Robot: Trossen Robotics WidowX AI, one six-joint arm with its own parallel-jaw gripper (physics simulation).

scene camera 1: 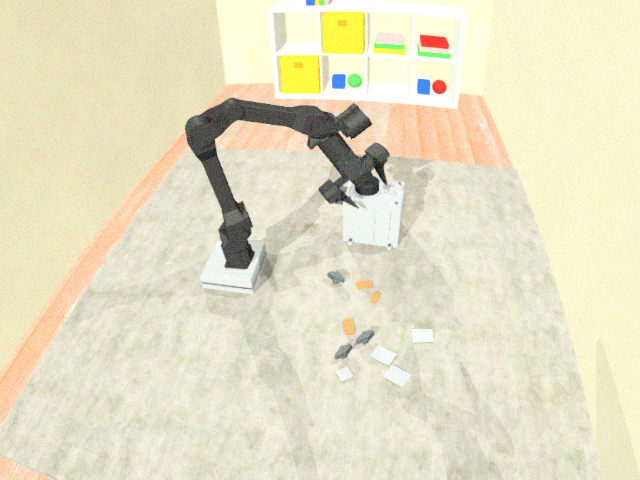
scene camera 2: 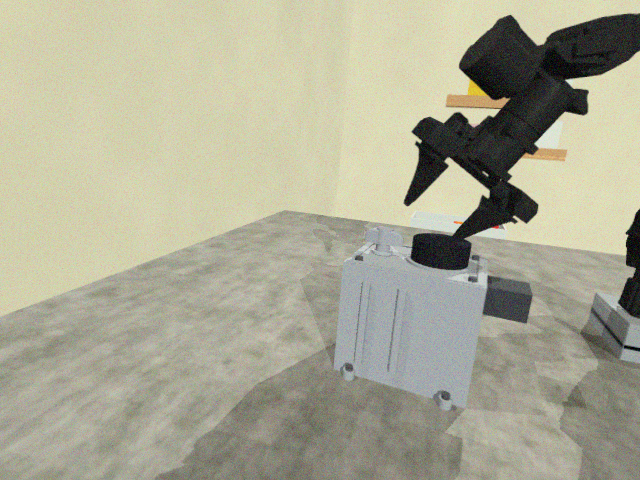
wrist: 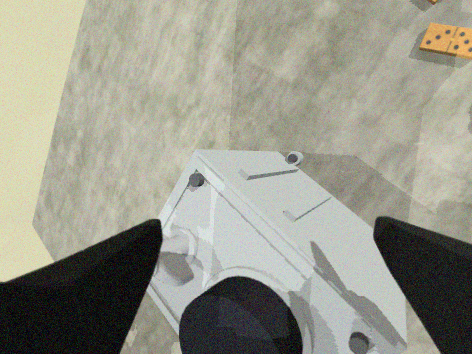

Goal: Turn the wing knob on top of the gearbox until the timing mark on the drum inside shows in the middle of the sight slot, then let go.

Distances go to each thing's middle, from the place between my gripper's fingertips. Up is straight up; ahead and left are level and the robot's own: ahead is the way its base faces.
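Labels:
The grey wing knob (wrist: pixel 179 249) is what I measure my hand from first: my hand is 4 cm above the knob, 7 cm to the right of it and 5 cm short of it. As for the gearbox (scene camera 2: pixel 411 320), it is 8 cm below my hand, 7 cm to the left of it and 2 cm behind it.

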